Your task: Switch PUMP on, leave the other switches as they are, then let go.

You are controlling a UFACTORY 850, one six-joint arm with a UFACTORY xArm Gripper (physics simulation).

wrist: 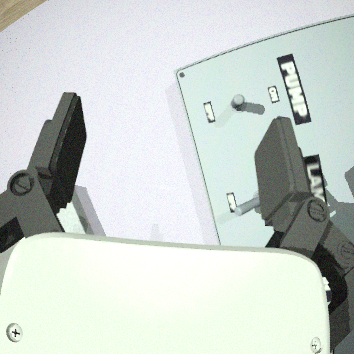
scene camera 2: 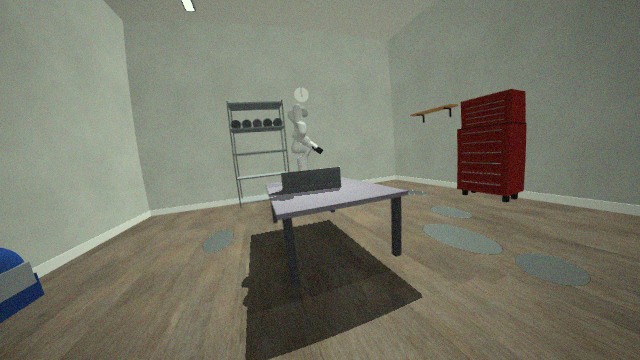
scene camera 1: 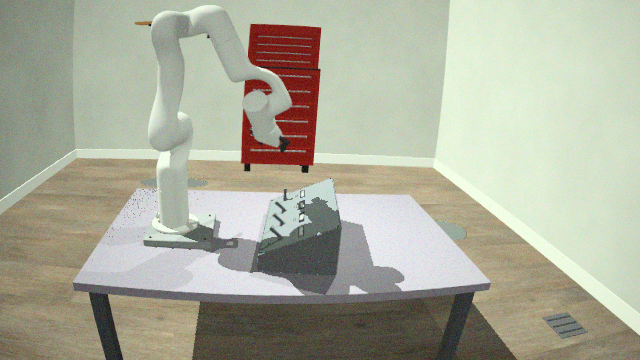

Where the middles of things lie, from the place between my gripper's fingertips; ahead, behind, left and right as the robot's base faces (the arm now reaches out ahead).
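Labels:
Grey sloped switch console [scene camera 1: 310, 232] located 24 cm below my hand, 12 cm ahead of it and 16 cm to the right of it.

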